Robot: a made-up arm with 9 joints.
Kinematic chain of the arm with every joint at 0, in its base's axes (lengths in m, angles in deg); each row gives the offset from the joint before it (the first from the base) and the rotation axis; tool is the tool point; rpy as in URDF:
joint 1: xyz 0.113 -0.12 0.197 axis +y
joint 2: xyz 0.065 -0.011 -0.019 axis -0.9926 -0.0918 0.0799
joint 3: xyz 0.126 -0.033 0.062 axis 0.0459 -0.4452 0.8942
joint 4: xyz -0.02 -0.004 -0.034 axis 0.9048 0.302 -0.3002
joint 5: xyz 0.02 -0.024 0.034 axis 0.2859 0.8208 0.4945
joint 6: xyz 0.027 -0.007 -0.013 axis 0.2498 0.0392 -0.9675
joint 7: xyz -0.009 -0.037 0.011 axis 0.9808 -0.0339 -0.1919
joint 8: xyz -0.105 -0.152 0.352 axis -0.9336 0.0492 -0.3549
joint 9: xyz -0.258 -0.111 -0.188 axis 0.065 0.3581 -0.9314
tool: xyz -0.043 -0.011 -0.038 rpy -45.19 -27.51 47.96
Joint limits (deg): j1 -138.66..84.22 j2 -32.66..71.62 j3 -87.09..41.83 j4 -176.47..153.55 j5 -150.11..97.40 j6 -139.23..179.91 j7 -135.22..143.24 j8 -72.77..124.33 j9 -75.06..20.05
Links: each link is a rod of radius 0.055 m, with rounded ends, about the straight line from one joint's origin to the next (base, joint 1, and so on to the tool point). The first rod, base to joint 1, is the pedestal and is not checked.
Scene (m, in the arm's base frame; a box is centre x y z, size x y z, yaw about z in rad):
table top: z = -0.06
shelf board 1: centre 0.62 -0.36 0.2 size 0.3 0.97 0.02 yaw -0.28
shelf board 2: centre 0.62 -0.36 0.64 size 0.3 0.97 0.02 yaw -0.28
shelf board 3: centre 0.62 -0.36 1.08 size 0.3 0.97 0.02 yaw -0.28
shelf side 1: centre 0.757 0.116 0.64 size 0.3 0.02 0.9 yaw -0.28
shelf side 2: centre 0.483 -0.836 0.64 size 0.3 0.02 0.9 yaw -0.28
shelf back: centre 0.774 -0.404 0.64 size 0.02 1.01 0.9 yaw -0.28
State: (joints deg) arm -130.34 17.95 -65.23 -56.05 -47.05 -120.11 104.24 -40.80 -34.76
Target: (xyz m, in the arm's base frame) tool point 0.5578 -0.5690 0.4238
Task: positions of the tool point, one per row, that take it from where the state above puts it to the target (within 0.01 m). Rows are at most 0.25 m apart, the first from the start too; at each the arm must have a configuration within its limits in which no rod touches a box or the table.
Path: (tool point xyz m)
1: -0.3976 -0.2146 0.1447
2: -0.3681 -0.2958 0.2124
3: -0.3298 -0.3436 0.2675
4: -0.2979 -0.3615 0.3121
5: -0.2773 -0.3550 0.3567
6: -0.2622 -0.3286 0.4102
7: -0.2403 -0.2862 0.4754
8: -0.1344 -0.4579 0.5024
9: 0.0338 -0.5810 0.4948
10: 0.2260 -0.6347 0.4657
11: 0.4072 -0.6242 0.4379
12: 0.5578 -0.5690 0.4238

